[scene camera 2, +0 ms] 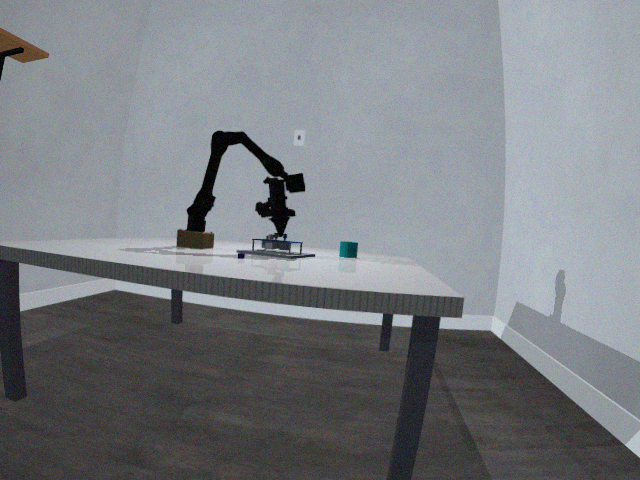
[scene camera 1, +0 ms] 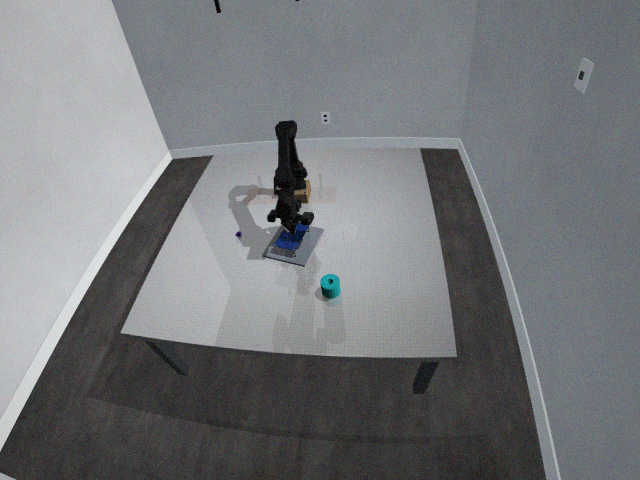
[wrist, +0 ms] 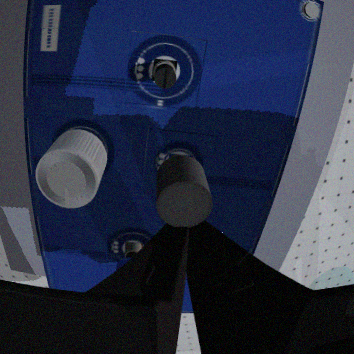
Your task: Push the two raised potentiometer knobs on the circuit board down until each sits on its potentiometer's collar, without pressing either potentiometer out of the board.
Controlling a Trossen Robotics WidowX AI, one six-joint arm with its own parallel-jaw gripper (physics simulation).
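Pixels of known places: gripper, fingertip midpoint: (scene camera 2: pixel 280 236) (scene camera 1: pixel 293 234) (wrist: pixel 185 226); arm's base, link origin: (scene camera 2: pixel 195 231) (scene camera 1: pixel 299 185).
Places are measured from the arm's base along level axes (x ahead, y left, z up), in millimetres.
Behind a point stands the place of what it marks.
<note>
The blue circuit board (scene camera 1: pixel 287 242) @[x 370, y -67, z -10 mm] (wrist: pixel 245 60) stands on thin posts above a grey plate (scene camera 1: pixel 311 246) @[x 370, y 29, z -53 mm] (wrist: pixel 310 140) @[x 352, y 35, z -53 mm]. In the wrist view, a light grey ribbed knob (wrist: pixel 72 167) @[x 301, y -62, z 10 mm] stands at the board's left and a dark grey smooth knob (wrist: pixel 184 192) @[x 317, y -34, z 16 mm] stands near the middle. Both look raised; their collars are largely hidden. Two bare shafts show, one at the upper middle (wrist: pixel 165 76) @[x 287, y -29, z 4 mm] and one lower left (wrist: pixel 133 248) @[x 351, y -65, z -8 mm]. My gripper (scene camera 1: pixel 292 231) @[x 338, y -39, z 3 mm] (scene camera 2: pixel 280 235) @[x 338, y -39, z 3 mm] (wrist: pixel 185 226) @[x 338, y -39, z 3 mm] is shut and empty, pointing down, its tips at the near edge of the dark knob's top. I cannot tell whether they touch.
A teal cylinder (scene camera 1: pixel 330 287) @[x 634, y 86, z -1 mm] (scene camera 2: pixel 348 249) @[x 601, y 53, z -30 mm] stands apart from the plate, toward the table's front in scene camera 1. A small purple block (scene camera 1: pixel 238 234) @[x 238, y -301, z -49 mm] (scene camera 2: pixel 241 255) @[x 234, y -312, z -52 mm] lies left of the plate. The arm's wooden base block (scene camera 1: pixel 303 195) @[x 69, y 16, z -12 mm] (scene camera 2: pixel 195 239) @[x 23, y -72, z -28 mm] is behind the board.
</note>
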